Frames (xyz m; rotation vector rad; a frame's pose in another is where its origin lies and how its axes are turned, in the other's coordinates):
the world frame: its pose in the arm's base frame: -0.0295 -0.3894 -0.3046 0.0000 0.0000 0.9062
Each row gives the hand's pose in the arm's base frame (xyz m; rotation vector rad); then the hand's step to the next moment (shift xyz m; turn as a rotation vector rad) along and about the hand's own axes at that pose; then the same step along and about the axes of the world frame.
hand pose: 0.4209 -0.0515 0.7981 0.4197 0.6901 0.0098
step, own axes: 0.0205 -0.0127 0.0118 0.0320 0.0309 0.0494
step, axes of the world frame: 0.0030 -0.0250 -0.0093 0.0481 -0.0377 0.0261
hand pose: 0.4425 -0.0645 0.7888 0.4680 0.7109 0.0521
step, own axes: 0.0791 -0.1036 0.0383 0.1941 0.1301 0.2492
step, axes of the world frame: -0.0272 -0.1143 -0.0681 0.2432 -0.2177 0.1007
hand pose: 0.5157 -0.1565 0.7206 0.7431 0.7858 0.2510
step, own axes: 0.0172 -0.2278 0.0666 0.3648 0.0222 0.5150
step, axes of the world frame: -0.1217 -0.1537 -0.1348 0.3242 -0.5388 0.0582
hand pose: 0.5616 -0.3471 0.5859 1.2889 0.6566 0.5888
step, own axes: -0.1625 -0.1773 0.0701 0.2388 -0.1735 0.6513
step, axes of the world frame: -0.1882 -0.0786 -0.1454 0.1648 -0.6887 -0.0996
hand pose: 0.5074 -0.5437 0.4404 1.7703 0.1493 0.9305
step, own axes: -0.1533 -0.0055 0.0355 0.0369 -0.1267 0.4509
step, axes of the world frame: -0.1308 -0.0004 -0.0876 0.0112 -0.4481 -0.1406
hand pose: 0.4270 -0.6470 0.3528 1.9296 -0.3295 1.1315
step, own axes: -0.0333 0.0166 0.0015 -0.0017 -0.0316 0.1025
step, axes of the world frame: -0.0305 0.0109 -0.0184 0.0000 -0.0989 -0.0417
